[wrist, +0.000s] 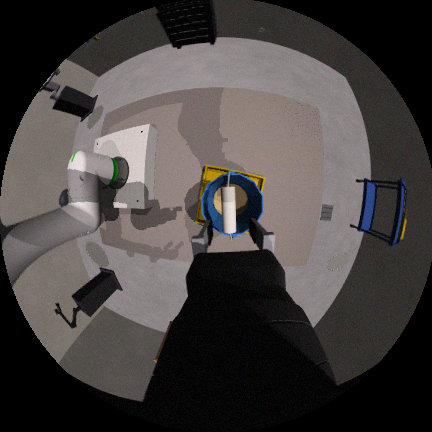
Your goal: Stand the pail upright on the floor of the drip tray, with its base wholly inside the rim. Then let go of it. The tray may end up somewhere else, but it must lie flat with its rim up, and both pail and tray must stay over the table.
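Where they show: gripper, between the fingertips: [230, 226]; arm's base, origin of its link: [116, 172].
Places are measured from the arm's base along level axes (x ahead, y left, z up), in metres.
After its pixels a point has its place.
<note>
The blue pail [255, 202] @[x 0.575, y -0.194, z 0.035 m] is upright in the wrist view, its round mouth facing me and its tan inner bottom showing. Its white handle grip [228, 210] @[x 0.480, y -0.189, z 0.180 m] lies across the mouth. The yellow drip tray [214, 175] @[x 0.437, y -0.080, z -0.087 m] lies under the pail, flat with its rim up; its far and left edges and far right corner show. The pail's base appears to lie within the tray's outline, but the pail's wall hides the base's contact and most of the tray floor. My gripper [230, 226] @[x 0.480, y -0.193, z 0.288 m] is open and empty, with its fingertips apart on either side of the grip's near end, above the pail's near rim.
The table top [285, 150] @[x 0.766, y 0.020, z -0.091 m] spreads around the tray. A white box-like block [125, 155] @[x 0.058, y 0.066, z -0.003 m] stands on the left, with the white arm [90, 190] @[x 0.060, y -0.084, z 0.194 m] beside it. A blue cart [369, 205] stands off the table to the right. A black rack [187, 22] is beyond the far edge.
</note>
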